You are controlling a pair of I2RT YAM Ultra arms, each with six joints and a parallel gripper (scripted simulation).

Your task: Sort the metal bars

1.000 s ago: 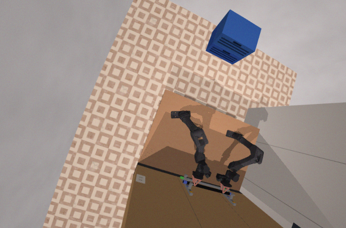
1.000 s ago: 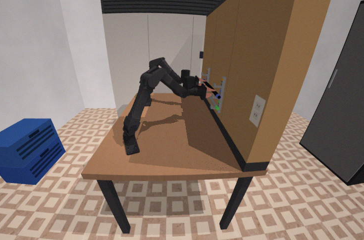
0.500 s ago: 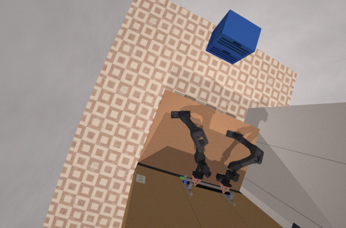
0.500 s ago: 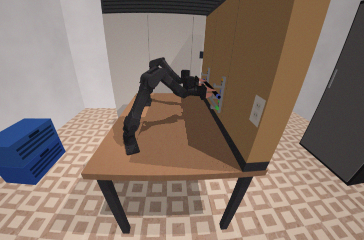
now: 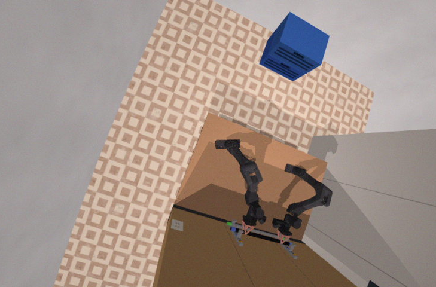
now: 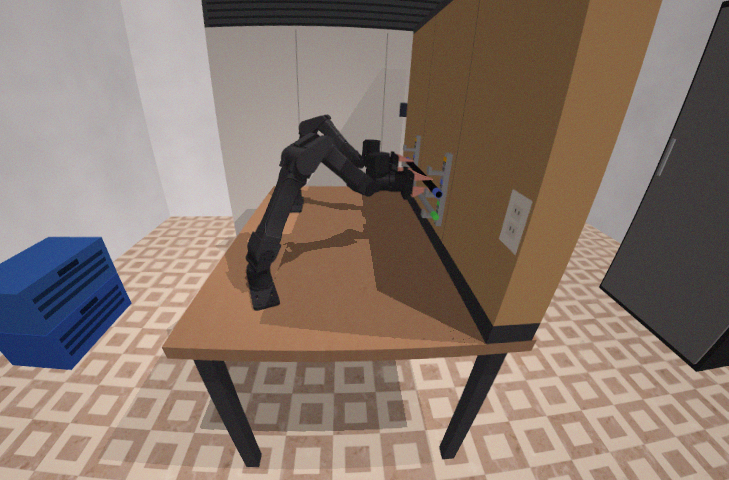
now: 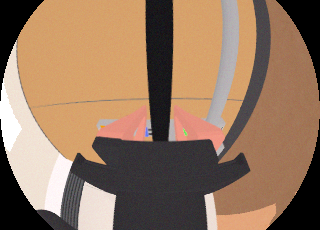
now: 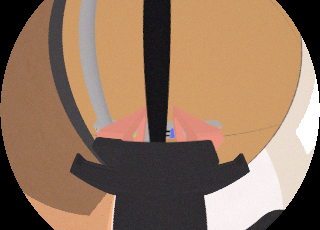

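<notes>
The black bar lies 150 mm to the left of my right hand. From my right hand the other things lie so: brown wall panel: 100 mm ahead, 100 mm to the left, 190 mm above; then black baseboard: 40 mm ahead, 100 mm to the left, 200 mm below.
Right now my left hand is 150 mm to the left of the black bar. The rest, counted from my left hand: brown wall panel: 200 mm to the right, 190 mm above, 100 mm ahead; then black baseboard: 200 mm to the right, 200 mm below, 40 mm ahead.
</notes>
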